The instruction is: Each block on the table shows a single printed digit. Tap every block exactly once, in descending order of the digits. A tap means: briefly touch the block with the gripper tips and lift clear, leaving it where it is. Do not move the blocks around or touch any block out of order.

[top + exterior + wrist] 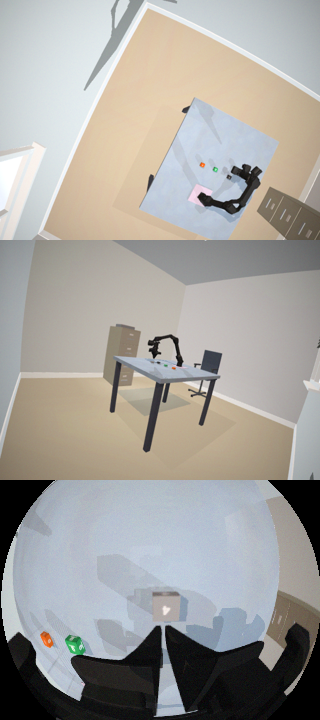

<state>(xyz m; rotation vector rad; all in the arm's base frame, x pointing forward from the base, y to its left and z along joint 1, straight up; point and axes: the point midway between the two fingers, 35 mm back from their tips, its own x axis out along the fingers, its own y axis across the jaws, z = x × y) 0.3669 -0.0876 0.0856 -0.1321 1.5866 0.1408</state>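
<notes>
Right now my gripper tip is 1 cm short of the grey block, 1 cm to the left of it and 4 cm above it. The rest, counted from my gripper tip: green block (10 cm behind, 14 cm to the left, 4 cm below); then orange block (14 cm behind, 27 cm to the left, 4 cm below); then dark block (9 cm behind, 4 cm below).
</notes>
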